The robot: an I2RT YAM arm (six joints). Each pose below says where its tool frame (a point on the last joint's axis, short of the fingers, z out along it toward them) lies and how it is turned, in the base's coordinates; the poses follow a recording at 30 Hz.
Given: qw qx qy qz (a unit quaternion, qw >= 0); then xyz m.
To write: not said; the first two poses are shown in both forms.
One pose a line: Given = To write
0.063, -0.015, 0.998, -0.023, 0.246, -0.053, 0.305 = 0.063, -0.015, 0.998, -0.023, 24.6, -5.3, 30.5
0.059, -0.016, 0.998, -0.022, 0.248, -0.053, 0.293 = 0.059, -0.016, 0.998, -0.022, 24.8, -5.3, 29.3
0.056, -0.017, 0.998, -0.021, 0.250, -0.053, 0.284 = 0.056, -0.017, 0.998, -0.021, 25.0, -5.3, 28.4
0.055, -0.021, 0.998, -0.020, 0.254, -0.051, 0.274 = 0.055, -0.021, 0.998, -0.020, 25.4, -5.1, 27.4
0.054, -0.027, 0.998, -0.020, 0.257, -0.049, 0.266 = 0.054, -0.027, 0.998, -0.020, 25.7, -4.9, 26.6
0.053, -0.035, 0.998, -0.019, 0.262, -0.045, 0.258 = 0.053, -0.035, 0.998, -0.019, 26.2, -4.5, 25.8
